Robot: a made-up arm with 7 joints. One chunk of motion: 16 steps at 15 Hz.
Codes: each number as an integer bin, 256 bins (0 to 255) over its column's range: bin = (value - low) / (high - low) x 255, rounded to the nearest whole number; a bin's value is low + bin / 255 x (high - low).
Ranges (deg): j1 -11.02..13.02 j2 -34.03..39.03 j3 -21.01..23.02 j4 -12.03..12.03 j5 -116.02..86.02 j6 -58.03..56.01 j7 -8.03..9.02
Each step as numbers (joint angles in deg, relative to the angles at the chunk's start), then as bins.
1 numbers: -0.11 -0.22 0.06 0.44 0.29 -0.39 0.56
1 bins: 116 118 122 132 147 129 128
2 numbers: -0.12 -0.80 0.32 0.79 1.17 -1.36 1.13
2 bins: 116 116 124 136 148 127 137
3 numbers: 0.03 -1.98 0.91 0.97 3.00 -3.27 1.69
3 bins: 117 112 127 138 150 122 145
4 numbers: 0.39 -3.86 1.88 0.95 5.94 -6.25 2.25
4 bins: 121 105 133 138 154 116 154
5 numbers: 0.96 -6.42 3.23 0.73 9.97 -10.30 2.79
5 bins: 127 96 140 135 159 107 162
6 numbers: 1.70 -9.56 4.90 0.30 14.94 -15.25 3.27
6 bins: 135 85 150 131 165 96 169
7 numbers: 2.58 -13.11 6.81 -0.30 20.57 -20.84 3.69
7 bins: 144 73 161 124 172 83 175
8 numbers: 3.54 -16.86 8.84 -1.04 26.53 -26.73 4.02
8 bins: 154 60 173 116 180 70 180
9 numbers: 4.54 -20.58 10.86 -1.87 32.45 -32.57 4.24
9 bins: 165 47 185 108 187 57 184
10 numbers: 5.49 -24.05 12.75 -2.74 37.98 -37.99 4.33
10 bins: 175 35 196 98 194 45 185
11 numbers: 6.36 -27.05 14.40 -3.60 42.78 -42.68 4.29
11 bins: 184 24 205 89 200 34 184
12 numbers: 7.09 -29.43 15.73 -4.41 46.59 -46.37 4.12
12 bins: 192 16 213 81 205 26 182
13 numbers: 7.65 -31.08 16.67 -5.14 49.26 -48.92 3.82
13 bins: 198 10 218 73 209 20 177
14 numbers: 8.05 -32.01 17.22 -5.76 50.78 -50.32 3.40
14 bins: 202 7 221 66 211 17 171
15 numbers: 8.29 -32.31 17.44 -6.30 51.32 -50.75 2.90
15 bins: 205 6 223 61 211 16 163
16 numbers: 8.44 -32.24 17.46 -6.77 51.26 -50.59 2.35
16 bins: 206 6 223 56 211 17 155
